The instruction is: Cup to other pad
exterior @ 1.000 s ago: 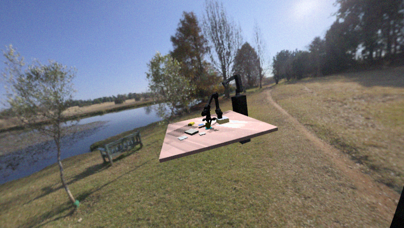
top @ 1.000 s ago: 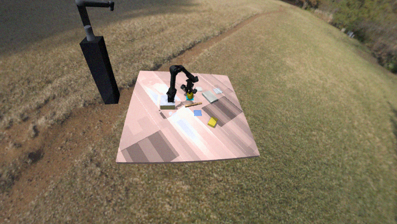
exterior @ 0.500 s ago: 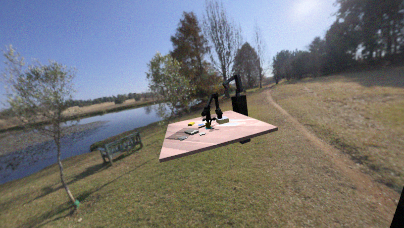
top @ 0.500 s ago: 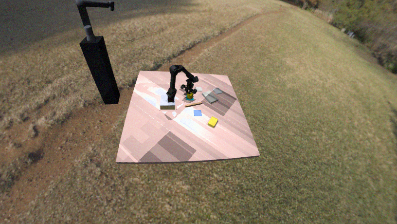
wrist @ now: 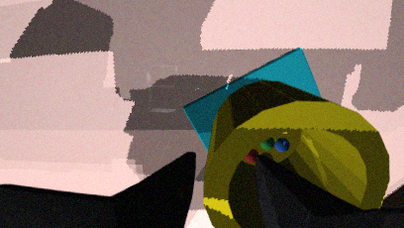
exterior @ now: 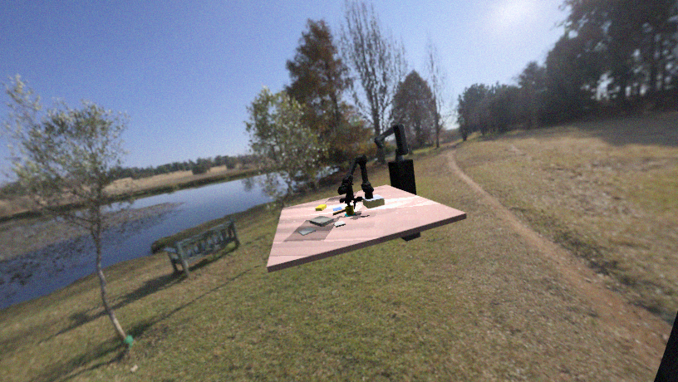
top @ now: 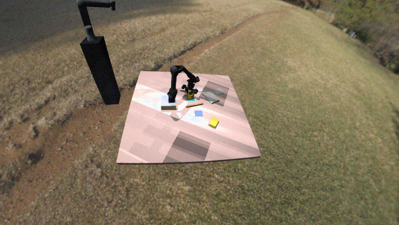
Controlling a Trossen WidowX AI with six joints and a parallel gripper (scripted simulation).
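My gripper tip is 2 cm short of the yellow cup, 1 cm to the left of it and 1 cm above it. Round my gripper tip: white block (27 cm ahead, 2 cm to the right, 3 cm below); blue pad (7 cm ahead, 26 cm to the right, 5 cm below); wooden stick (5 cm ahead, 14 cm to the right, 4 cm below).
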